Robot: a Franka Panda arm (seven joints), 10 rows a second.
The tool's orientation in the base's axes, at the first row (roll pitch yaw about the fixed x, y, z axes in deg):
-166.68 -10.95 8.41
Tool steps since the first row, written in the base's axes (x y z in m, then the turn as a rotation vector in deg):
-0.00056 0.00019 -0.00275 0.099 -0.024 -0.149
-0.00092 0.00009 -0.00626 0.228 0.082 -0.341
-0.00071 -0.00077 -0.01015 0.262 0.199 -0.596
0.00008 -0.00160 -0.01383 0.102 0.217 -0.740
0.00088 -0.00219 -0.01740 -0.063 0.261 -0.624
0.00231 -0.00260 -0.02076 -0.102 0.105 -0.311
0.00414 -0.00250 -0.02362 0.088 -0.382 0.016
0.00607 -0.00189 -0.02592 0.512 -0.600 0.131
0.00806 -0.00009 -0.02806 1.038 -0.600 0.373
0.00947 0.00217 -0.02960 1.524 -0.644 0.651
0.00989 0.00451 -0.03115 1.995 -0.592 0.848
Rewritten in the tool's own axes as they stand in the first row. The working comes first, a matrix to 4 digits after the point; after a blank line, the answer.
The tool's axes in the first row as the columns of a matrix, in the base's axes (used below as rounded here):
0.9712 0.1856 0.1492
0.1436 -0.9562 0.2549
0.1900 -0.2262 -0.9554

-0.00104 0.00034 0.00259 0.064 0.075 0.151
-0.00207 0.00116 0.00587 0.168 0.041 0.381
-0.00273 0.00290 0.00940 0.170 -0.007 0.659
-0.00278 0.00467 0.01282 -0.010 -0.021 0.778
-0.00277 0.00619 0.01620 -0.142 -0.120 0.653
-0.00207 0.00761 0.01952 -0.143 -0.049 0.309
-0.00083 0.00850 0.02255 0.034 0.378 -0.100
0.00070 0.00880 0.02519 0.436 0.639 -0.202
0.00248 0.00793 0.02799 0.993 0.682 -0.354
0.00388 0.00638 0.03025 1.511 0.751 -0.559
0.00433 0.00457 0.03239 2.014 0.745 -0.663

